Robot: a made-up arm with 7 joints. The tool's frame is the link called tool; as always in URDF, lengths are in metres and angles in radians.
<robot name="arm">
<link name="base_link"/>
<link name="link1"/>
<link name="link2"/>
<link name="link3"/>
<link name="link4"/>
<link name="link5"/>
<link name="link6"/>
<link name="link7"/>
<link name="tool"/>
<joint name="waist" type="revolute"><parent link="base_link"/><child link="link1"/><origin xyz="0 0 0.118" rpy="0 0 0"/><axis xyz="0 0 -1"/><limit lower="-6.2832" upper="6.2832"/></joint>
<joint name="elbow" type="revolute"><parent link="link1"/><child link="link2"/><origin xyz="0 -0.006 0.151" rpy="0 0 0"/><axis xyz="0 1 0"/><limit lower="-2.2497" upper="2.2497"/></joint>
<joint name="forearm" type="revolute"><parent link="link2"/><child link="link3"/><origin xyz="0 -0.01 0.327" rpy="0 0 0"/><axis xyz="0 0 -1"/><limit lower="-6.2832" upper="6.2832"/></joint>
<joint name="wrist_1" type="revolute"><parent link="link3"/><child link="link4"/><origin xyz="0 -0.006 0.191" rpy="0 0 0"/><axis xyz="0 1 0"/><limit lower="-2.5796" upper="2.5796"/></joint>
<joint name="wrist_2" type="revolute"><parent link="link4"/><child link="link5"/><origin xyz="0 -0.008 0.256" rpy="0 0 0"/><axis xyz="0 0 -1"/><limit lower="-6.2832" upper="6.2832"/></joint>
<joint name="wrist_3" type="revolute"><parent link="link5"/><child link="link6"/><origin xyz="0 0 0.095" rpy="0 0 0"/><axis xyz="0 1 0"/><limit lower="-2.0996" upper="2.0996"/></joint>
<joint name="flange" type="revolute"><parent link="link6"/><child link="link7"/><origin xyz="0 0 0.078" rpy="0 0 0"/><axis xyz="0 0 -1"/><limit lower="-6.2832" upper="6.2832"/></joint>
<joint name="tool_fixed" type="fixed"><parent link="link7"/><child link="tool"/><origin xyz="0 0 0" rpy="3.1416 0 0"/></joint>
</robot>
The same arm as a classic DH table. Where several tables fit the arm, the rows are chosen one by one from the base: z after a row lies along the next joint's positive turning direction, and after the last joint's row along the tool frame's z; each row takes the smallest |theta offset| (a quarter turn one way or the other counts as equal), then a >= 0, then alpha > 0; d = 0 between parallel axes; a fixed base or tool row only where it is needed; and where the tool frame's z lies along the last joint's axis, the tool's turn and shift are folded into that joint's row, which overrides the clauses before.
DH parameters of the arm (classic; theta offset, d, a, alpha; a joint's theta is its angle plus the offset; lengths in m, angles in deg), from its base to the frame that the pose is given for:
base (fixed): 0 0 0 180
waist: 0 -0.269 0 90
elbow: 0 -0.016 0 -90
forearm: 0 -0.518 0 90
wrist_1: 0 -0.014 0 -90
wrist_2: 0 -0.351 0 90
wrist_3: 0 0 0 -90
flange: 0 -0.078 0 0
Joint limits (deg, base to tool): -360..360 -128.9..128.9 -360..360 -147.8..147.8 -360..360 -120.3..120.3 -360..360

